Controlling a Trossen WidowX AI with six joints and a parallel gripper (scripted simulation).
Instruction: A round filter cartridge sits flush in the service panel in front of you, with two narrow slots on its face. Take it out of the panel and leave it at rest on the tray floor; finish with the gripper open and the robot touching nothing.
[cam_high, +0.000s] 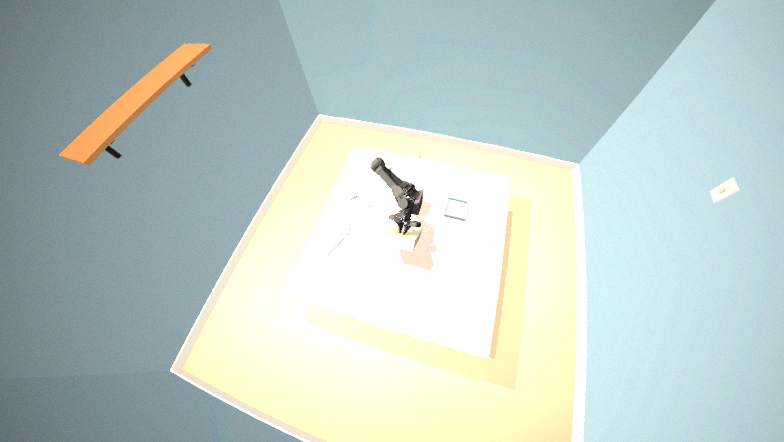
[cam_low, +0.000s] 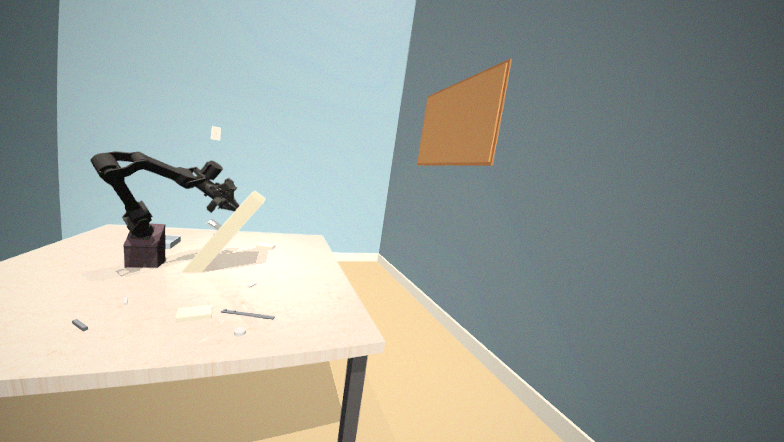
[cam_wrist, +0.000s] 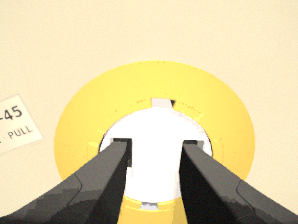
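My gripper tip is 10 mm short of the white filter cartridge and 10 mm above it. Round my gripper tip: cream service panel: 80 mm below, 40 mm behind; tray: 420 mm behind, 270 mm to the left, 250 mm below.
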